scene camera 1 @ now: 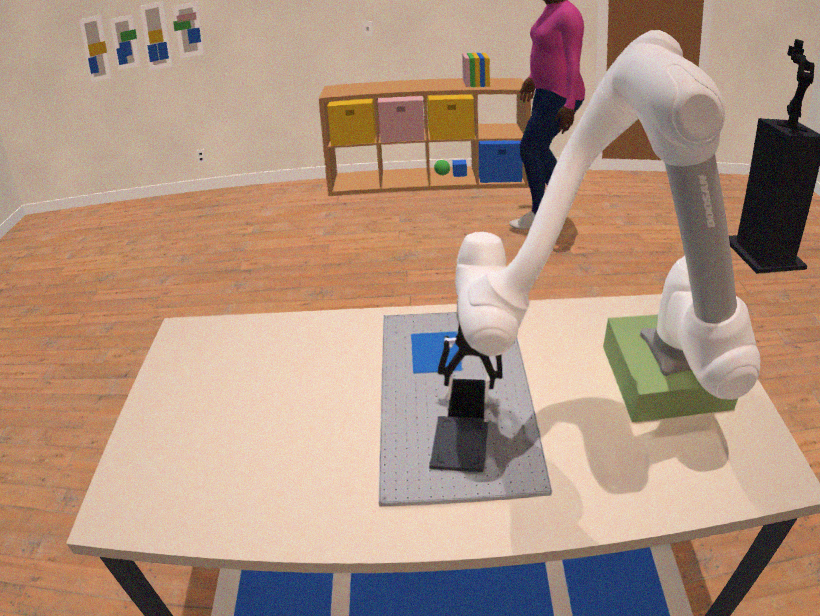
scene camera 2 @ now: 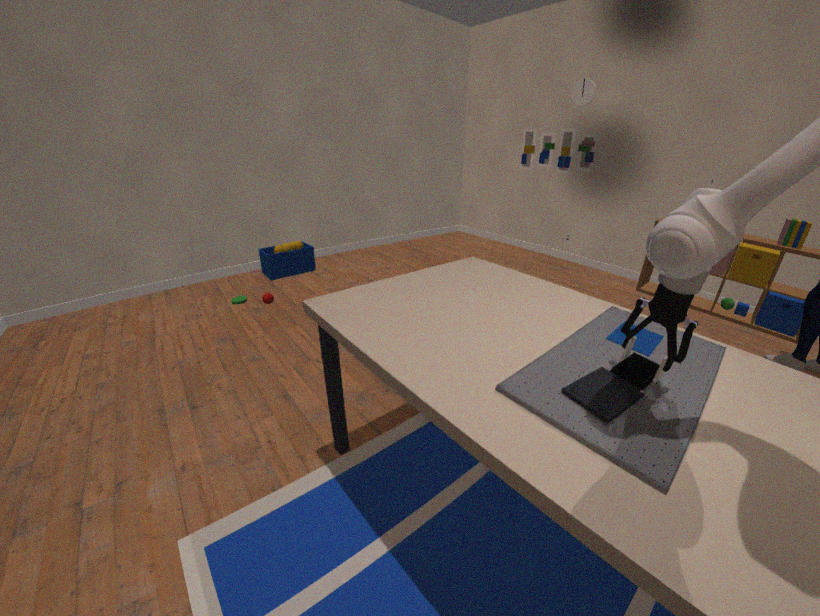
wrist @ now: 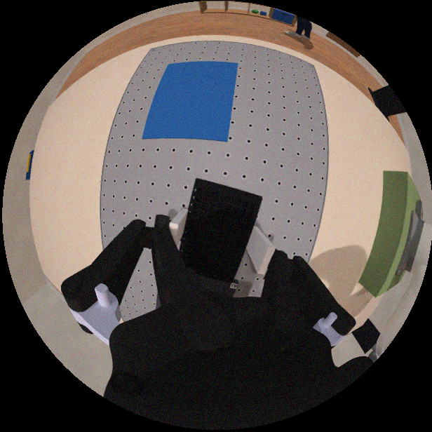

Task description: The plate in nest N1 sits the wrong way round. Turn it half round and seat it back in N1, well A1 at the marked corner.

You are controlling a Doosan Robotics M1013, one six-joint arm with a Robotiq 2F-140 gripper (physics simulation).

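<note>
A black plate point(scene camera 1: 467, 399) point(scene camera 2: 634, 370) point(wrist: 222, 230) with a grid of small wells sits between the fingers of my gripper point(scene camera 1: 469, 385) point(scene camera 2: 647, 358) point(wrist: 217, 228). The gripper points down and is shut on the plate, with pale pads against its two long sides. In the wrist view the plate is turned slightly against the rows of holes. A dark grey square nest block point(scene camera 1: 459, 442) point(scene camera 2: 604, 392) lies just in front of the plate in scene camera 1; its tag cannot be read. Whether the plate's underside touches anything is hidden. The well letters and the marked corner cannot be made out.
The grey perforated board point(scene camera 1: 401, 457) point(scene camera 2: 543, 381) point(wrist: 280, 130) lies on the table point(scene camera 1: 265, 424) point(scene camera 2: 450, 318). A flat blue rectangle point(scene camera 1: 427, 353) point(wrist: 192, 102) lies towards its back. The arm's green base block point(scene camera 1: 676, 401) point(wrist: 387, 240) stands to the right. A person point(scene camera 1: 553, 72) stands beyond the table.
</note>
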